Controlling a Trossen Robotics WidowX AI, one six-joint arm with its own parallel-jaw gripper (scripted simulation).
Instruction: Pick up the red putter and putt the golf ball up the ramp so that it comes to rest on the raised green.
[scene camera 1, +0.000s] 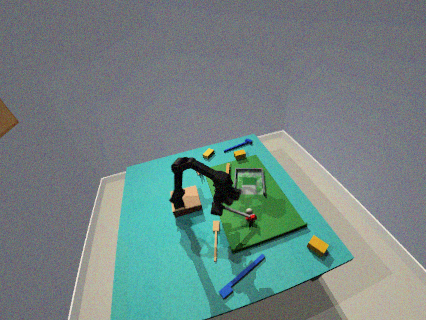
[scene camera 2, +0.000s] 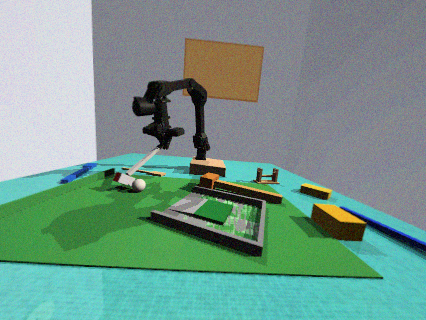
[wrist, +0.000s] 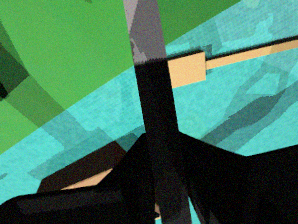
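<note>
Red putter: held by my gripper (wrist: 157, 137).
</note>
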